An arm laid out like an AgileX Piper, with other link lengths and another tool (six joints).
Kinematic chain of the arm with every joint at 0, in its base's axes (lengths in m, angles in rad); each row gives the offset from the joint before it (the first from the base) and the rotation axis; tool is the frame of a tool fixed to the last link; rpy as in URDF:
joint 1: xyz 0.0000 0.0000 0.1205 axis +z
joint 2: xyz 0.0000 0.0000 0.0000 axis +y
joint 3: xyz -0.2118 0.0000 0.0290 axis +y
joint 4: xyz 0.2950 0.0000 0.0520 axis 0.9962 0 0.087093
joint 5: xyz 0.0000 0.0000 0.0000 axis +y
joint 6: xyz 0.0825 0.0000 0.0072 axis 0.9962 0 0.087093
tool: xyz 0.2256 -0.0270 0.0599 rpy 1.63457 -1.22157 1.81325
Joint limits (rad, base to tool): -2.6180..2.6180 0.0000..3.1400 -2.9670..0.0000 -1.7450..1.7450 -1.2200..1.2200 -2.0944..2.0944
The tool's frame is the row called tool.
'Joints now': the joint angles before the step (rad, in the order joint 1, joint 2, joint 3, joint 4, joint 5, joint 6). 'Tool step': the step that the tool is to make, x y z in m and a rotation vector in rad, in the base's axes. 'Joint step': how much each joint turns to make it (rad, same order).
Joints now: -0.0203 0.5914 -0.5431 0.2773 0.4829 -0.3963
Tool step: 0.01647 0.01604 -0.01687 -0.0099 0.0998 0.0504
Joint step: 0.0160 0.1719 -0.1310 0.0187 0.0661 -0.0336
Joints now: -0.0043 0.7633 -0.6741 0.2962 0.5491 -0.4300
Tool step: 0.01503 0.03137 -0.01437 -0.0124 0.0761 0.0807
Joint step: 0.0521 0.1557 -0.1196 0.0121 0.0469 -0.0279
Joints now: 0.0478 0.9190 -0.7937 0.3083 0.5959 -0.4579
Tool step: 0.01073 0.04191 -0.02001 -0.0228 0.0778 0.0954
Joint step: 0.0818 0.1535 -0.1149 -0.0164 0.0428 -0.0002
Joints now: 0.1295 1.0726 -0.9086 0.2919 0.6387 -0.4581
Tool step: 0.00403 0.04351 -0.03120 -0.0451 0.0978 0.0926
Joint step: 0.0957 0.1635 -0.1201 -0.0539 0.0572 0.0346
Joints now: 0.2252 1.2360 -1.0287 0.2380 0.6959 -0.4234
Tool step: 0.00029 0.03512 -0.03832 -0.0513 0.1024 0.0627
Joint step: 0.0855 0.1663 -0.1158 -0.0618 0.0553 0.0573
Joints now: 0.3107 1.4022 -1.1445 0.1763 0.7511 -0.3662
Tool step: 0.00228 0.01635 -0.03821 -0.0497 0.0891 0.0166
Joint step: 0.0494 0.1529 -0.1030 -0.0546 0.0448 0.0611
